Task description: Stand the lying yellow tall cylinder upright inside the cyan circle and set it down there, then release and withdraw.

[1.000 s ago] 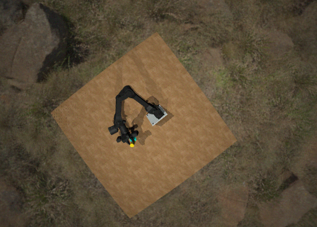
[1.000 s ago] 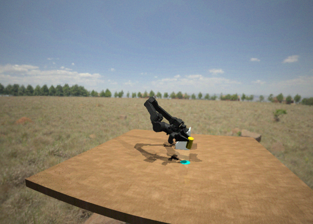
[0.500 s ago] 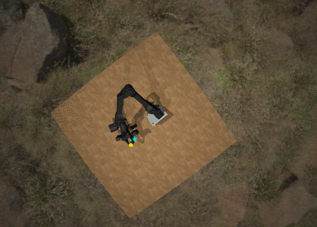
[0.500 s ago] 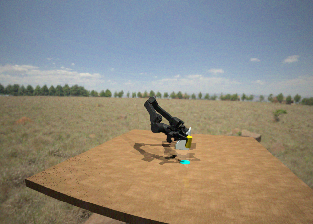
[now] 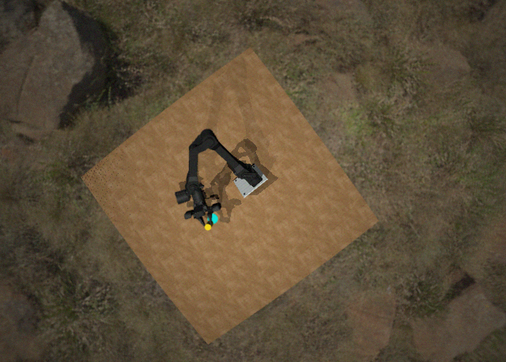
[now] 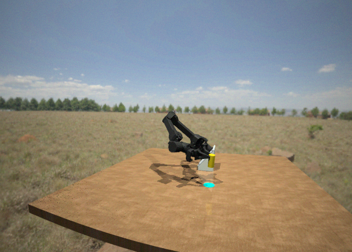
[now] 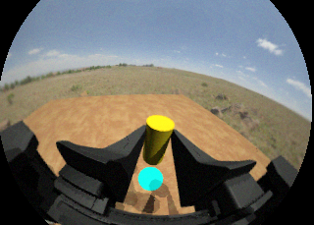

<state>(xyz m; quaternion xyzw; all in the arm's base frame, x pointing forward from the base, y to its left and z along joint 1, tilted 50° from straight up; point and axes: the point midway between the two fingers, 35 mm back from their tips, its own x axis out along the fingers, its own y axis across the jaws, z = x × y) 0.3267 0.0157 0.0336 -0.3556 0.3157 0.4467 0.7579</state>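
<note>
My gripper tip is 1 cm to the left of the cyan circle and 16 cm above it. The rest, counted from my gripper tip: yellow tall cylinder (2 cm below).
</note>
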